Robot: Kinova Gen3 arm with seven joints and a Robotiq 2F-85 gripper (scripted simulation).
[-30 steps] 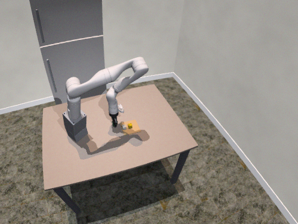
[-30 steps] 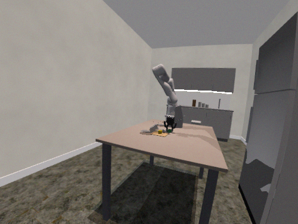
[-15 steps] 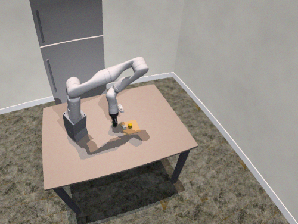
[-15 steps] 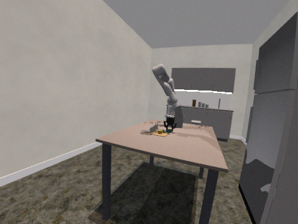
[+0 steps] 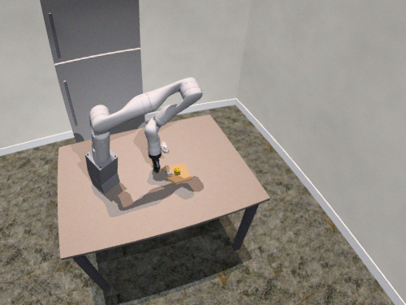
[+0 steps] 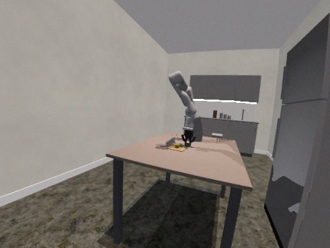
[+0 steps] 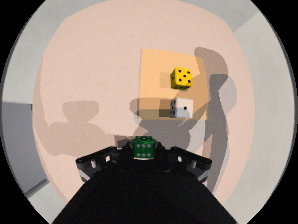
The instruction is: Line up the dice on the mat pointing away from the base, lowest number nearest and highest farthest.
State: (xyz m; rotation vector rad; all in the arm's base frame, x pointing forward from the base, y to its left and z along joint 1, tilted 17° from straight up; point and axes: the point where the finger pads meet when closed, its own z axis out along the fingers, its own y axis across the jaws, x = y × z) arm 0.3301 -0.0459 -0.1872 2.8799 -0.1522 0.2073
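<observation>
Right now the green die is 10 mm below my hand. From my hand the other things lie so: mat: 110 mm ahead, 80 mm to the right, 20 mm below; white die: 60 mm ahead, 70 mm to the right; yellow die: 110 mm ahead, 80 mm to the right.
</observation>
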